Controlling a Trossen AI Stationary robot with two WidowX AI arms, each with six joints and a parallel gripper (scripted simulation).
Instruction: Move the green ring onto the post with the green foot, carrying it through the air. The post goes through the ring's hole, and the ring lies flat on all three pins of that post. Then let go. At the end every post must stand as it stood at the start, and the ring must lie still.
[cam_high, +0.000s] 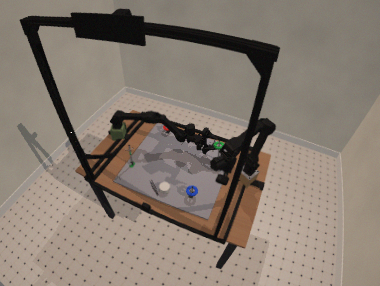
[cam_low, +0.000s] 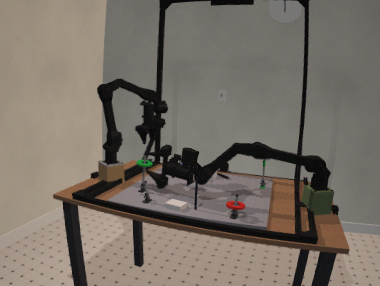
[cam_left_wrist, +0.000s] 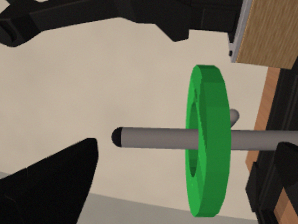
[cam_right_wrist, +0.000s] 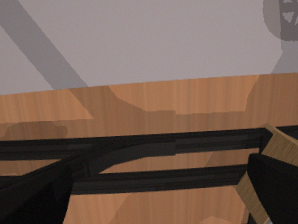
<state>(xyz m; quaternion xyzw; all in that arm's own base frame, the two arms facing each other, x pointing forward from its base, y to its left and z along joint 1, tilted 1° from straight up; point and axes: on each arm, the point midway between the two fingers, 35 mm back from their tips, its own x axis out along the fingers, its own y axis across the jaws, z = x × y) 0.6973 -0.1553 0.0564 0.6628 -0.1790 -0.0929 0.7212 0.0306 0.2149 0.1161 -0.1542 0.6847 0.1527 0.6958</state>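
The green ring lies 5 cm to the right of my left hand. Round my left hand: white block: 15 cm to the left, 13 cm below, 10 cm ahead; then blue ring: 34 cm behind, 9 cm below; then grey post: 45 cm to the left, 29 cm behind, 3 cm below.
The green ring lies 260 mm ahead of my right hand, 110 mm to the left of it and 70 mm below it. Also, from my right hand: white block 370 mm ahead, 300 mm to the left, 200 mm below; blue ring 70 mm behind, 160 mm to the left, 160 mm below; grey post 20 mm behind, 610 mm to the left, 100 mm below.
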